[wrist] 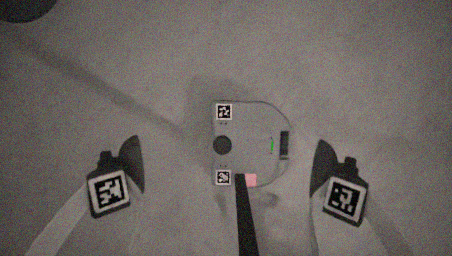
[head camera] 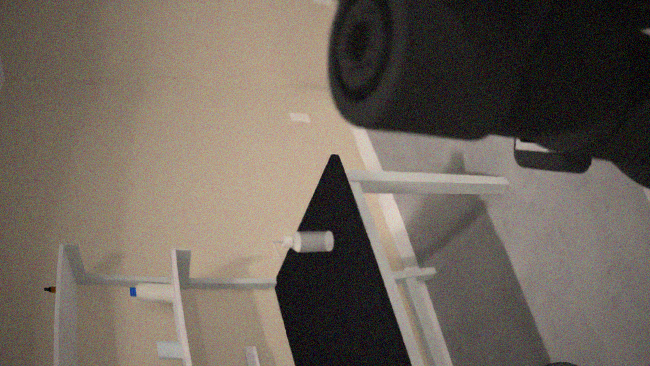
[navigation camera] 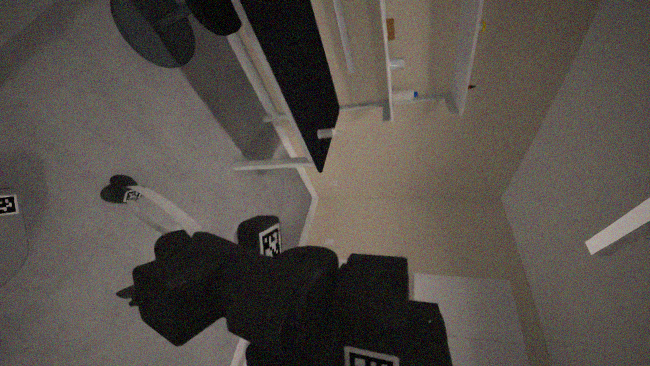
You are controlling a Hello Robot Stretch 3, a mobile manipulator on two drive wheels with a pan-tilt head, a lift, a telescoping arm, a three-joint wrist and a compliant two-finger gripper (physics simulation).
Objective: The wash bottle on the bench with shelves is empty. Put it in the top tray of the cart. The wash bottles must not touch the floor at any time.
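Seen in the pictures: gripper, fingertip midpoint: [wrist: 227, 157] [navigation camera: 121, 239]; robot's base, link origin: [wrist: 224, 137].
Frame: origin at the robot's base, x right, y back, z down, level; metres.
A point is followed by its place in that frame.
Note:
The wash bottle [head camera: 314, 241] @[x 1.233, y -0.264, z -0.823 m] [navigation camera: 325, 133] @[x 1.233, y -0.266, z -0.819 m], white with a thin spout, stands on the black top of the bench with shelves [head camera: 345, 300] [navigation camera: 295, 65], near the bench's end. The head and navigation views are turned sideways. My gripper [navigation camera: 189, 211] [wrist: 227, 157] @[x 0.147, y 0.022, z -0.914 m] is open, its two fingertips wide apart with no object between them. It hangs over the floor, apart from the bench and the bottle, and points down in the wrist view. The cart does not show in these views.
Shelves [head camera: 65, 310] [navigation camera: 386, 50] above the bench hold a white bottle with a blue cap [head camera: 152, 292] @[x 1.609, y -0.548, z -1.303 m] [navigation camera: 404, 94] @[x 1.607, y -0.557, z -1.305 m] and other small items. A dark round stool base [navigation camera: 152, 32] stands beside the bench. My own base [wrist: 255, 120] @[x 0.098, y 0.123, z -0.160 m] lies below the gripper. Part of a white cabinet [navigation camera: 465, 305] @[x 1.709, y 1.081, z -1.766 m] shows.

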